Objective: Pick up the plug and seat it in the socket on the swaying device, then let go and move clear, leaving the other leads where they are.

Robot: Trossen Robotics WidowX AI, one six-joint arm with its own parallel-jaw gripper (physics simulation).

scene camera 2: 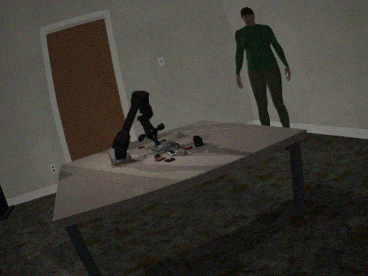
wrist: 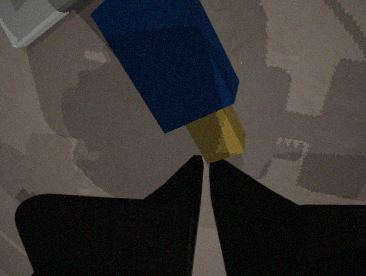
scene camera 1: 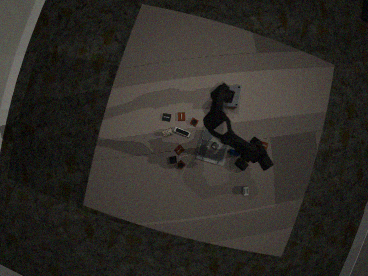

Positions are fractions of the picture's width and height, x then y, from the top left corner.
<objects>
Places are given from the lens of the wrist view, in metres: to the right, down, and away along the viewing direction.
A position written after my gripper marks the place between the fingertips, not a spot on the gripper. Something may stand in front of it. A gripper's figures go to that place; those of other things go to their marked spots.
my gripper (wrist: 0.56,0.60): 0.01, 0.01, 0.11
blue plug (wrist: 0.48,0.23): 0.00, -0.03, 0.07
grey square device (wrist: 0.08,0.10): -0.08, -0.06, 0.10
The marked spots on the grey square device and the blue plug are 0.09 m apart.
</objects>
